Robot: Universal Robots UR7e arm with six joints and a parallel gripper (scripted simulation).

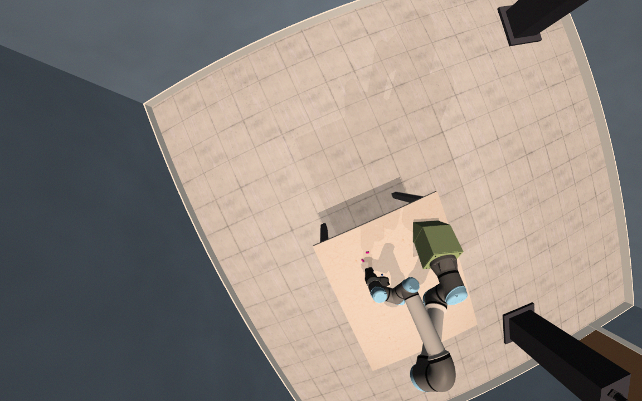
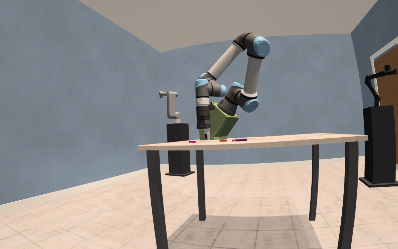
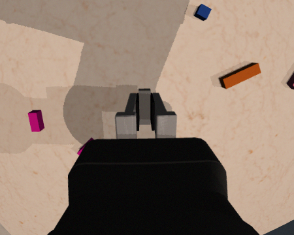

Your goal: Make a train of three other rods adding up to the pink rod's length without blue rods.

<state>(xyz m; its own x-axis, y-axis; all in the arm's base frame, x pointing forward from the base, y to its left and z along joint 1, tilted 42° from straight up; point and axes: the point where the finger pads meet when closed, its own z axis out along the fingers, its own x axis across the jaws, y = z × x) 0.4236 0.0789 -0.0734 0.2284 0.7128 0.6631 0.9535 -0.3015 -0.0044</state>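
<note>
Now: the orange rod 10 cm to the left of my hand and 2 cm below it. From my hand the other things lie so: small blue rod 7 cm to the left, 7 cm behind, 2 cm below; grey rod 1 cm below; pink rod 19 cm to the left, 2 cm below, 1 cm behind.
</note>
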